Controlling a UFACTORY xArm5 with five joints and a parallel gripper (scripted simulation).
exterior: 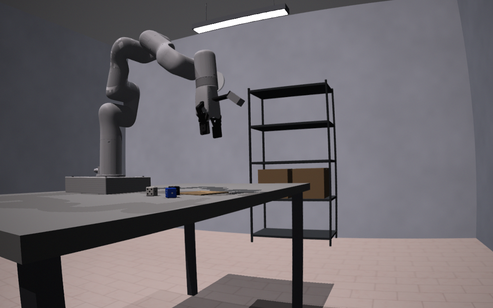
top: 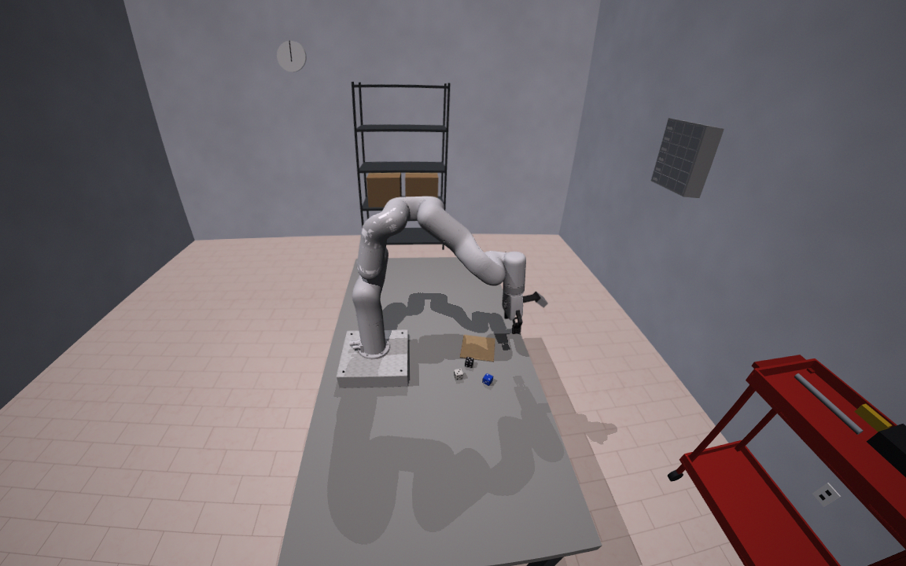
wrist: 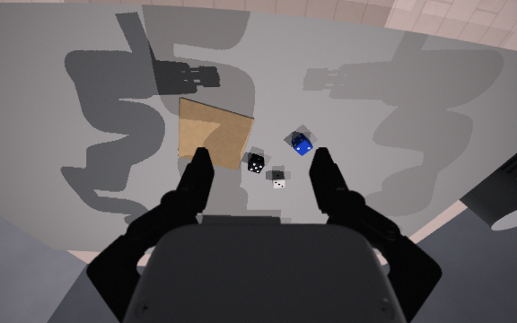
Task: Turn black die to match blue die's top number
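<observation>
The blue die lies 110 mm behind my hand, 90 mm to the right of it and 190 mm below it. Also, from my hand: white die (210 mm behind, 40 mm to the right, 190 mm below); black die (150 mm behind, 20 mm to the left, 190 mm below); tan mat (80 mm behind, 100 mm to the left, 200 mm below).
</observation>
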